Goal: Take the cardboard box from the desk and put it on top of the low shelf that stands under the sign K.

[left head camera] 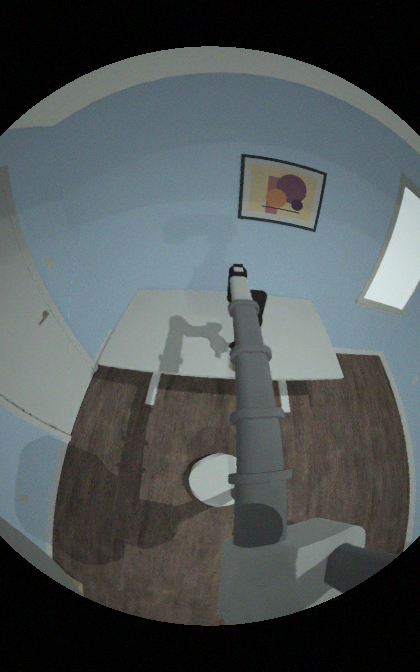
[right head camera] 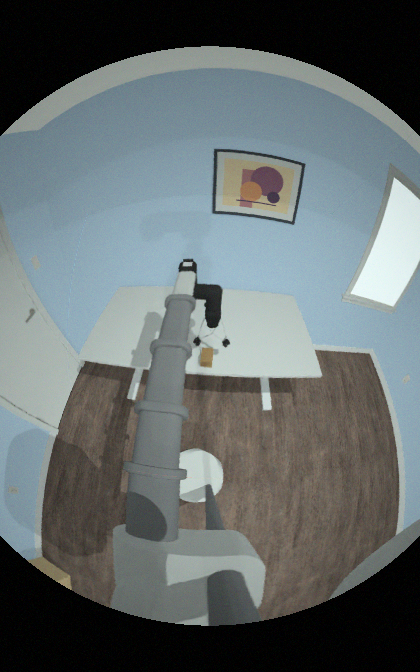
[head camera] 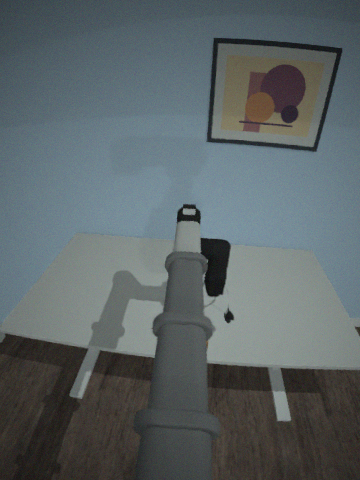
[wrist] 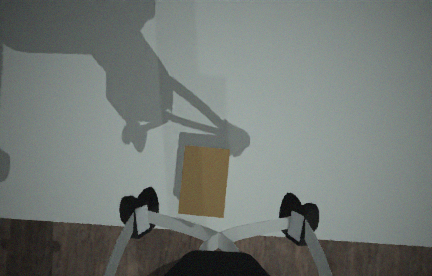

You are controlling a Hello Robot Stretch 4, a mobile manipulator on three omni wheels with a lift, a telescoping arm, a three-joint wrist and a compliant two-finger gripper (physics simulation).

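Places are measured from the robot's base along level axes (x back, y right, z up), in centimetres.
Pixels of known places: gripper, fingertip midpoint: (wrist: 218,206).
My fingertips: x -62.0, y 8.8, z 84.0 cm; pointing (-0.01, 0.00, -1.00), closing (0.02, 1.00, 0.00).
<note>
Behind a point stands the place of what it marks.
The cardboard box (right head camera: 206,357) (wrist: 204,181) {y 6.9, x -63.1, z 74.3 cm} is a small orange-brown block on the white desk (head camera: 280,325) {y 41.4, x -71.5, z 69.3 cm} (left head camera: 300,345) (right head camera: 275,340) (wrist: 350,125) {y 28.5, x -71.4, z 69.3 cm}, near its front edge. In the head and left head views the arm hides most of it. My gripper (right head camera: 211,342) (wrist: 218,206) {y 8.8, x -62.0, z 84.0 cm} is open, its two black fingertips wide apart with nothing between them. It hangs above the desk. In the right head view the fingertips appear slightly behind the box; in the wrist view the box shows ahead of and between them. The sign K and the low shelf under it do not show.
A framed picture (head camera: 274,95) {y 36.2, x -130.5, z 152.0 cm} (left head camera: 282,192) (right head camera: 258,186) hangs on the blue wall behind the desk. A window (left head camera: 395,255) (right head camera: 385,245) is at the right and a door (left head camera: 30,350) (right head camera: 25,350) at the left. A tan object (right head camera: 52,572) shows partly at the lower left.
</note>
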